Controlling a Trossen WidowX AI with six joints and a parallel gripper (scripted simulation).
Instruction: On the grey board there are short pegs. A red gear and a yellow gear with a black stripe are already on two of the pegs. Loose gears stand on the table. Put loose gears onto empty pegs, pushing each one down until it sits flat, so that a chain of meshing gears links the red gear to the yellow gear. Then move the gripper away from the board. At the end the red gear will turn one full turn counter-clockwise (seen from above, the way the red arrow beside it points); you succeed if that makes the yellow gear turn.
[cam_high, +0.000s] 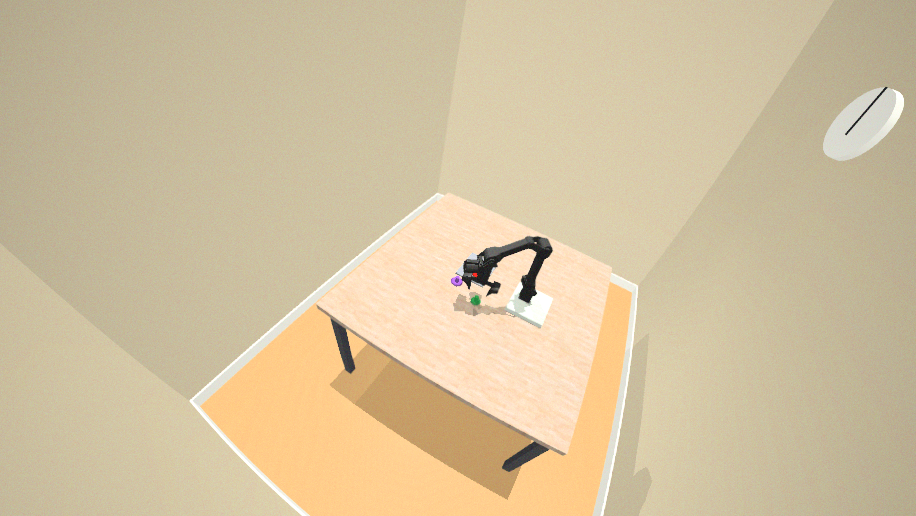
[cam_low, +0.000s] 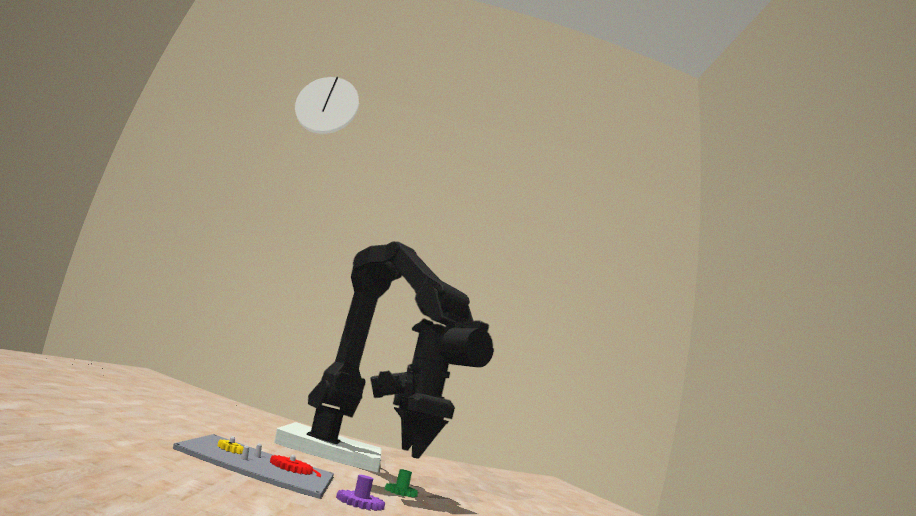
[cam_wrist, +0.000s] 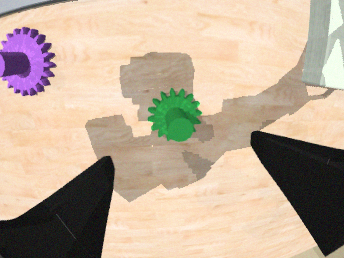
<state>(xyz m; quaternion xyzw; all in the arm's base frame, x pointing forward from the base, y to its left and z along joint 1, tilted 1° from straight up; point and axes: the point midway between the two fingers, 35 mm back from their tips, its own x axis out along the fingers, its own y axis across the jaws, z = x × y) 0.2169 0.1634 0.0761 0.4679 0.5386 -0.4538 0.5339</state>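
The green gear lies 50 mm below my gripper tip. The rest, counted from my gripper tip: purple gear (140 mm ahead, 60 mm to the right, 50 mm below); then red gear (70 mm ahead, 170 mm to the right, 50 mm below); then yellow gear (90 mm ahead, 260 mm to the right, 50 mm below).
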